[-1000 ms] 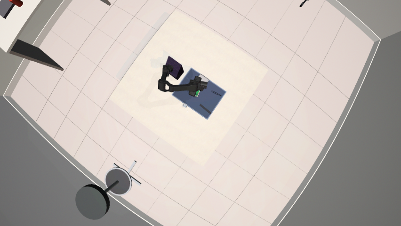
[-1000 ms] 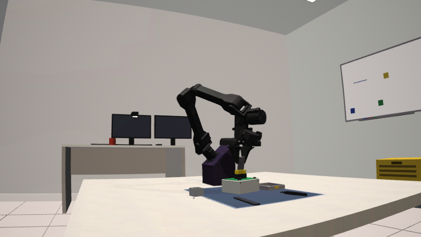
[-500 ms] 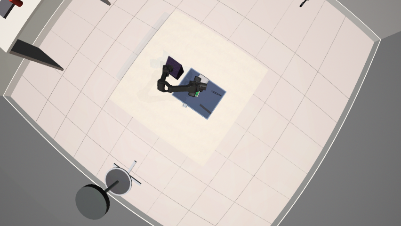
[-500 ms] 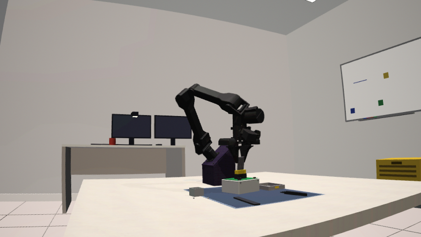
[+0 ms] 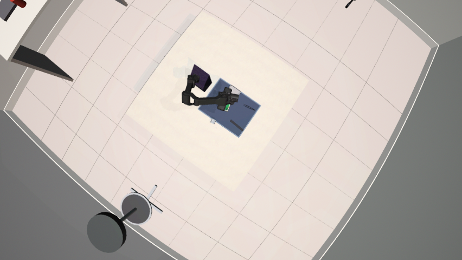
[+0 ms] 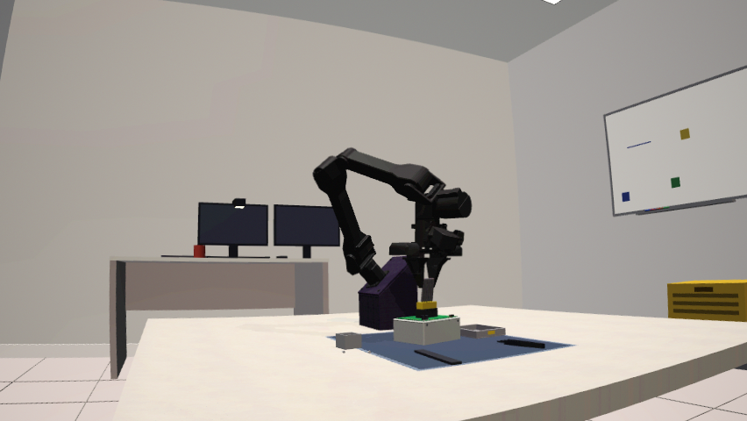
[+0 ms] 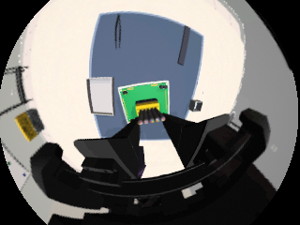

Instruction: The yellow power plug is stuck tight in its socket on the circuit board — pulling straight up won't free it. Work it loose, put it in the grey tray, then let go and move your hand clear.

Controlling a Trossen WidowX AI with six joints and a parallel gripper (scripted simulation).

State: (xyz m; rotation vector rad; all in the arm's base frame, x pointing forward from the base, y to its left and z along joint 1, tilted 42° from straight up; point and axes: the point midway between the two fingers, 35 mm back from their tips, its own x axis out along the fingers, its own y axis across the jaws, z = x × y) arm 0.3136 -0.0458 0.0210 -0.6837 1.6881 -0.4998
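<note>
The yellow power plug lies 40 mm below my gripper tip. Also, from my gripper tip: grey tray 140 mm to the left, 120 mm below, 10 mm ahead; then blue mat 120 mm below, 50 mm ahead, 10 mm to the right.
</note>
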